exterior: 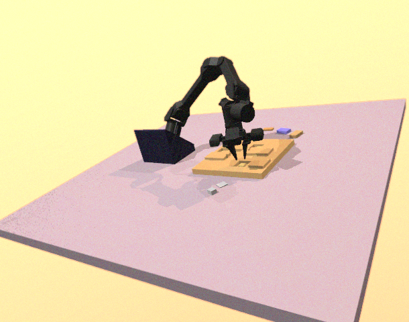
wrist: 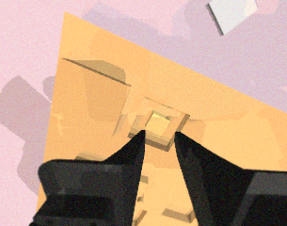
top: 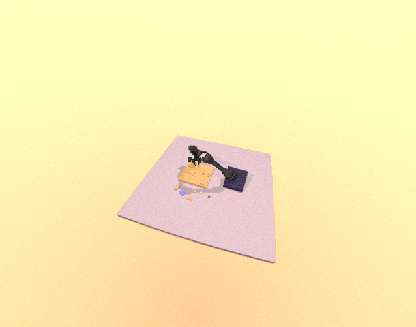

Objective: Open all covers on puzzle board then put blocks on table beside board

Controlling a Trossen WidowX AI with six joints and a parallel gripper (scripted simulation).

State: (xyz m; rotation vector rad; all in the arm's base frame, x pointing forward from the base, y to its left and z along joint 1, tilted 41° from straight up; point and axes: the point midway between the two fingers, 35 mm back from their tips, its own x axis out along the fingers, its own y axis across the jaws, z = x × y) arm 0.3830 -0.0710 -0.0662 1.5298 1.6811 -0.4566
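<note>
Now: the grey cube 30 mm behind my gripper tip, 180 mm to the right of it and 30 mm below it. From my gripper tip the other things lie so: magenta block: 230 mm behind, 330 mm to the left, 30 mm below; then blue block: 20 mm ahead, 370 mm to the left, 30 mm below.
</note>
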